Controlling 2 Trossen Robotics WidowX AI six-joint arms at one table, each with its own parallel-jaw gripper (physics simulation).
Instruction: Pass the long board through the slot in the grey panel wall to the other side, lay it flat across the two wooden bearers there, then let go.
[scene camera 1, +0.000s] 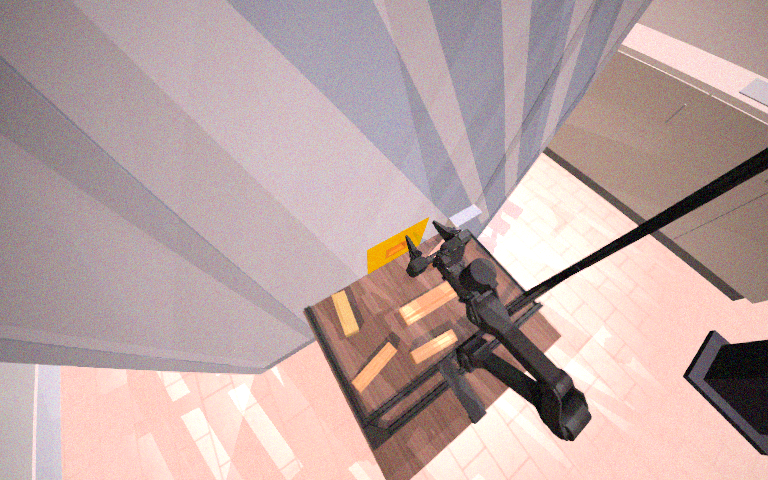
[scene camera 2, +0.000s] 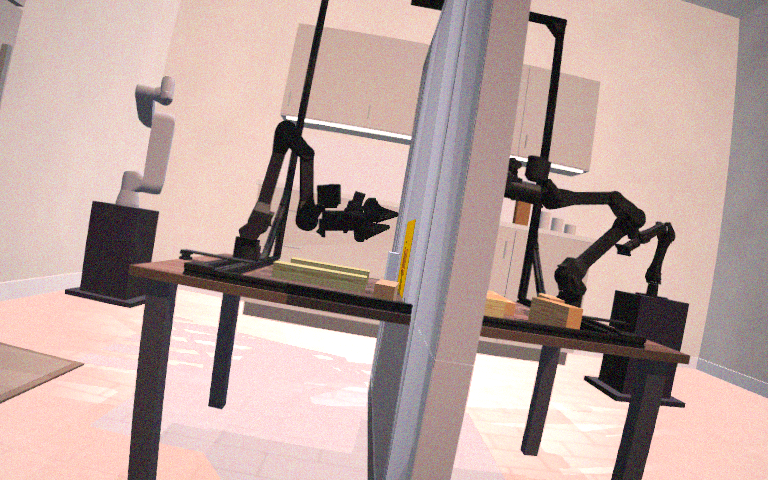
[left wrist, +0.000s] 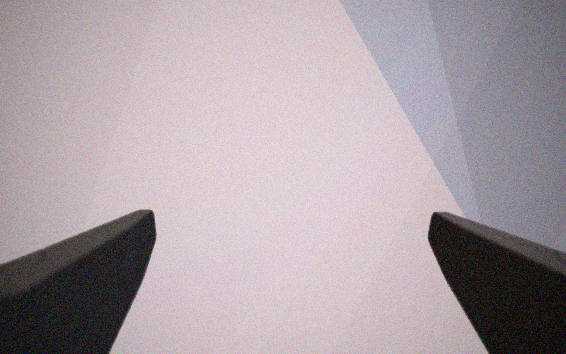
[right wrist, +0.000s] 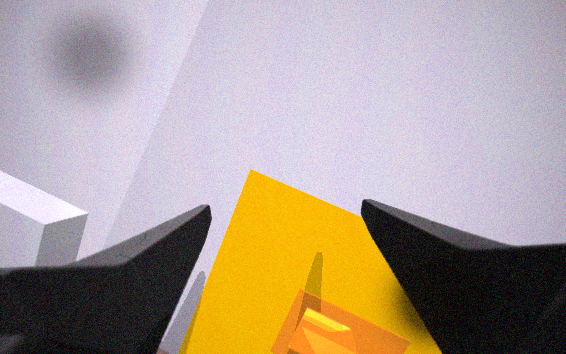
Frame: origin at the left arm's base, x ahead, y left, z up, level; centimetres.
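Seen in the pictures: left gripper, fingertip midpoint: (scene camera 1: 419, 228) (left wrist: 295, 224); right gripper, fingertip midpoint: (scene camera 2: 393, 220) (right wrist: 287, 208); left arm's base at its link origin: (scene camera 1: 465, 357); right arm's base at its link origin: (scene camera 2: 244, 260).
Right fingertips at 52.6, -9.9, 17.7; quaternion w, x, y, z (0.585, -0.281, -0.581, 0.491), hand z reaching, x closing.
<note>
Offsets run from my right fingertips to a thing's top centre, as dx, dy, dz. "*": to the spot under its first point.
The grey panel wall (scene camera 1: 254, 141) (scene camera 2: 492, 141) (left wrist: 280, 100) (right wrist: 425, 100) crosses the table. A yellow plate (scene camera 1: 378, 258) (scene camera 2: 409, 234) (right wrist: 245, 260) surrounds its orange-edged slot {* -8.9, +8.1, -12.8} (scene camera 1: 396, 249). On the left arm's side lie several light wooden pieces, including a wide one {-31.6, +3.9, -16.3} (scene camera 1: 425, 303); I cannot tell which is the long board. On the other side, two parallel wooden bars {+16.9, +18.7, -15.8} (scene camera 2: 320, 275) {+16.1, -5.4, -15.8} (scene camera 2: 339, 267), apparently the bearers, lie on the table. My left gripper (scene camera 1: 420, 230) (left wrist: 295, 224) is open and empty, facing the wall; the wall hides its fingers in scene camera 2. My right gripper (scene camera 2: 393, 220) (right wrist: 287, 208) is open and empty, near the wall above the slot.
A white block (scene camera 1: 465, 215) (right wrist: 62, 220) stands at the wall beside the yellow plate. A small wooden block {+0.5, +33.2, -15.2} (scene camera 2: 385, 289) lies near the wall. Dark rails (scene camera 2: 339, 301) edge the table (scene camera 2: 155, 271). Two other robots stand on dark pedestals (scene camera 2: 118, 249) (scene camera 2: 651, 316) in the background.
</note>
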